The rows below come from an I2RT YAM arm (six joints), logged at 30 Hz.
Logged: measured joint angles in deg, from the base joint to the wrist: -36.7 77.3 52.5 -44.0 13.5 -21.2; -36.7 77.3 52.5 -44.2 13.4 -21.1; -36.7 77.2 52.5 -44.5 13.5 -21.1; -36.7 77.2 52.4 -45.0 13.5 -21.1; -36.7 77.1 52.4 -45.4 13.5 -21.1; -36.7 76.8 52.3 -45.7 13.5 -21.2; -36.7 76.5 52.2 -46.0 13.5 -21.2; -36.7 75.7 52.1 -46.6 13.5 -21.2; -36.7 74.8 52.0 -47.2 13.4 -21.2; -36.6 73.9 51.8 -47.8 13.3 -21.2; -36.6 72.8 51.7 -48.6 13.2 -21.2; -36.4 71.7 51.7 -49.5 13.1 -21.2; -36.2 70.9 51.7 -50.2 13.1 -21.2; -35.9 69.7 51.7 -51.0 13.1 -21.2; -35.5 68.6 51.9 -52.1 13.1 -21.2; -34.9 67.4 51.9 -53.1 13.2 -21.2; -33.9 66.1 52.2 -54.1 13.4 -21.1; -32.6 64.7 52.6 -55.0 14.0 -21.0; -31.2 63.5 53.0 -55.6 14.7 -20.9; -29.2 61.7 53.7 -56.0 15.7 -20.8; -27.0 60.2 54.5 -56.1 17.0 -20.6
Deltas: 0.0 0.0 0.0 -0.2 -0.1 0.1; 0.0 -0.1 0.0 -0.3 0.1 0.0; 0.0 0.0 -0.1 -0.5 0.0 0.0; 0.0 -0.1 0.0 -0.4 0.0 0.0; 0.0 -0.3 -0.1 -0.3 0.0 -0.1; 0.0 -0.3 -0.1 -0.3 0.0 0.0; 0.0 -0.8 -0.1 -0.6 0.0 0.0; 0.0 -0.9 -0.1 -0.6 -0.1 0.0; 0.1 -0.9 -0.2 -0.6 -0.1 0.0; 0.0 -1.1 -0.1 -0.8 -0.1 0.0; 0.2 -1.1 0.0 -0.9 -0.1 0.0; 0.2 -0.8 0.0 -0.7 0.0 0.0; 0.3 -1.2 0.0 -0.8 0.0 0.0; 0.4 -1.1 0.2 -1.1 0.0 0.0; 0.6 -1.2 0.0 -1.0 0.1 0.0; 1.0 -1.3 0.3 -1.0 0.2 0.1; 1.3 -1.4 0.4 -0.9 0.6 0.1; 1.4 -1.2 0.4 -0.6 0.7 0.1; 2.0 -1.8 0.7 -0.4 1.0 0.1; 2.2 -1.5 0.8 -0.1 1.3 0.2
